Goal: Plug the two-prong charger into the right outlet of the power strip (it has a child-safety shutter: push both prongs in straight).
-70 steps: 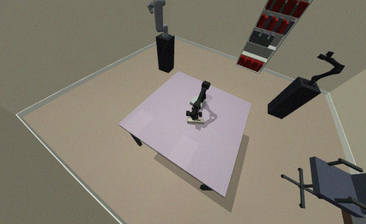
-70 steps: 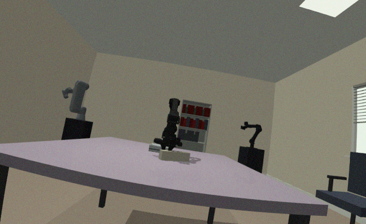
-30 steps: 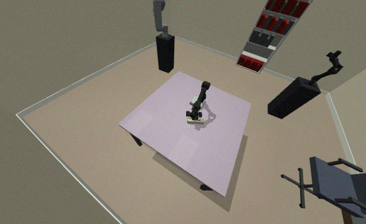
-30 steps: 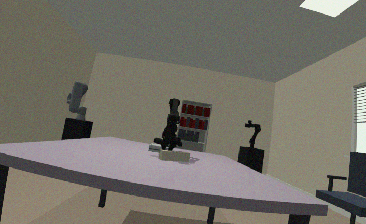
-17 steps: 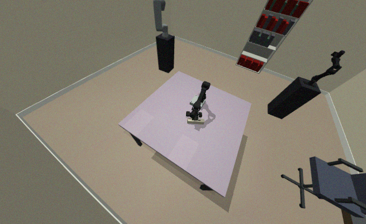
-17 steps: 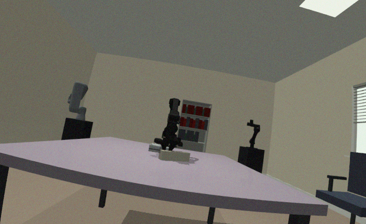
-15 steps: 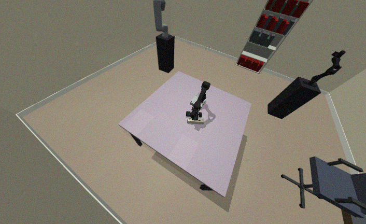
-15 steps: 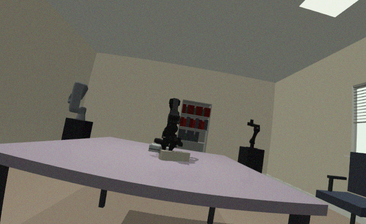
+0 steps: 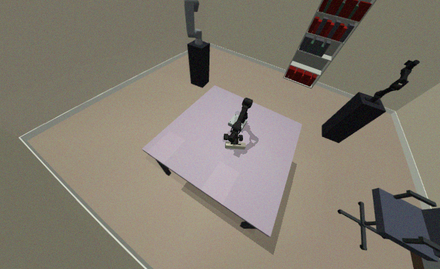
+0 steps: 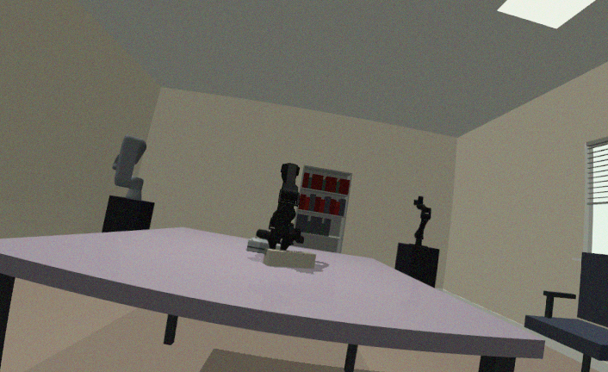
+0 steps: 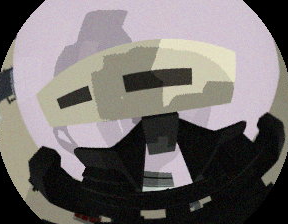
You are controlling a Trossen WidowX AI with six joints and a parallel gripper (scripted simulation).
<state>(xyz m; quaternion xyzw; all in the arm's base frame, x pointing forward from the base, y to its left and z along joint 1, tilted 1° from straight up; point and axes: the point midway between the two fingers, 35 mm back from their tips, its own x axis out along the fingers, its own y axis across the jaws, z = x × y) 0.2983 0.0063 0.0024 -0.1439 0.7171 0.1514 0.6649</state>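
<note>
My gripper tip is now 10 mm short of the two-prong charger, 10 mm to the right of it and 10 mm below it.
</note>
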